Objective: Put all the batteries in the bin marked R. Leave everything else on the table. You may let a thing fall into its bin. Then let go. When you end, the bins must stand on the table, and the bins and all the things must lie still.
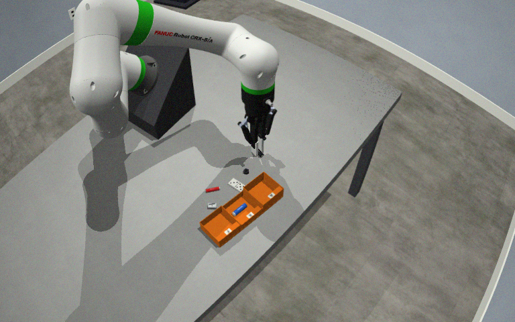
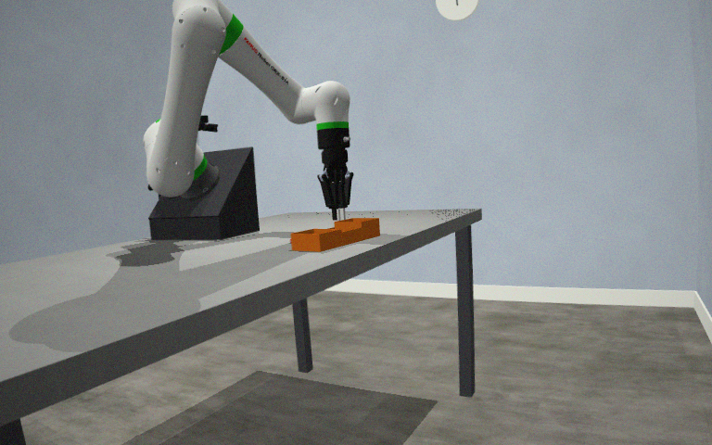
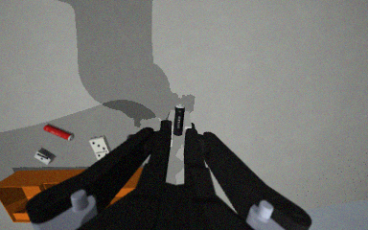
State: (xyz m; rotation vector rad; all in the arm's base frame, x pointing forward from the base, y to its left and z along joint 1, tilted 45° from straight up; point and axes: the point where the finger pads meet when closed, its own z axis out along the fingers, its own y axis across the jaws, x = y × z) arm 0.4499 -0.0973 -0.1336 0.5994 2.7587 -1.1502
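The orange bin is 22 cm to the right of my hand, 8 cm ahead of it and 1 cm below it. Round my hand: black nut: 9 cm to the right, 3 cm below, 1 cm ahead; then black battery: 3 cm below; then white domino: 14 cm to the right, 3 cm below, 2 cm ahead.
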